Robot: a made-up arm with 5 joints. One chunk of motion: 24 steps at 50 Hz.
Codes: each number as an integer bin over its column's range. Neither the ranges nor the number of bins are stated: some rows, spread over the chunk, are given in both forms.
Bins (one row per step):
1: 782 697 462 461 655 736
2: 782 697 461 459 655 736
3: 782 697 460 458 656 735
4: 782 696 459 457 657 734
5: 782 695 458 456 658 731
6: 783 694 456 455 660 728
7: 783 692 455 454 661 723
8: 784 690 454 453 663 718
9: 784 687 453 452 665 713
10: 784 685 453 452 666 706
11: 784 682 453 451 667 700
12: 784 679 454 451 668 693
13: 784 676 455 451 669 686
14: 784 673 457 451 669 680
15: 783 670 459 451 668 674
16: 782 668 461 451 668 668
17: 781 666 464 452 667 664
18: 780 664 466 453 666 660
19: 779 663 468 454 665 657
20: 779 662 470 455 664 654
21: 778 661 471 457 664 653
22: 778 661 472 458 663 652
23: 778 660 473 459 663 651
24: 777 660 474 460 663 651
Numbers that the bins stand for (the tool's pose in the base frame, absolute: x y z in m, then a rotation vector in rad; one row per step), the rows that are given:
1: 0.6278 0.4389 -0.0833 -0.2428 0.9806 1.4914
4: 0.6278 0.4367 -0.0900 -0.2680 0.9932 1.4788
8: 0.6322 0.4233 -0.1011 -0.2932 1.0311 1.3779
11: 0.6322 0.4056 -0.1033 -0.3059 1.0563 1.2644
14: 0.6322 0.3856 -0.0944 -0.3059 1.0689 1.1383
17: 0.6256 0.3700 -0.0789 -0.2995 1.0563 1.0374
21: 0.6189 0.3589 -0.0633 -0.2680 1.0374 0.9680
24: 0.6167 0.3567 -0.0567 -0.2491 1.0311 0.9554
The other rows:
2: 0.6278 0.4389 -0.0856 -0.2554 0.9806 1.4914
3: 0.6278 0.4389 -0.0878 -0.2617 0.9869 1.4851
5: 0.6278 0.4344 -0.0922 -0.2743 0.9995 1.4599
6: 0.6300 0.4322 -0.0967 -0.2806 1.0122 1.4410
7: 0.6300 0.4278 -0.0989 -0.2869 1.0185 1.4095
9: 0.6322 0.4167 -0.1033 -0.2995 1.0437 1.3464
10: 0.6322 0.4122 -0.1033 -0.2995 1.0500 1.3023
12: 0.6322 0.3989 -0.1011 -0.3059 1.0626 1.2203
13: 0.6322 0.3922 -0.0989 -0.3059 1.0689 1.1761
15: 0.6300 0.3789 -0.0900 -0.3059 1.0626 1.1005
16: 0.6278 0.3744 -0.0856 -0.3059 1.0626 1.0626
18: 0.6233 0.3656 -0.0744 -0.2932 1.0500 1.0122
19: 0.6211 0.3633 -0.0700 -0.2869 1.0437 0.9932
20: 0.6211 0.3611 -0.0656 -0.2806 1.0374 0.9743
22: 0.6189 0.3589 -0.0611 -0.2617 1.0311 0.9617
23: 0.6189 0.3567 -0.0589 -0.2554 1.0311 0.9554

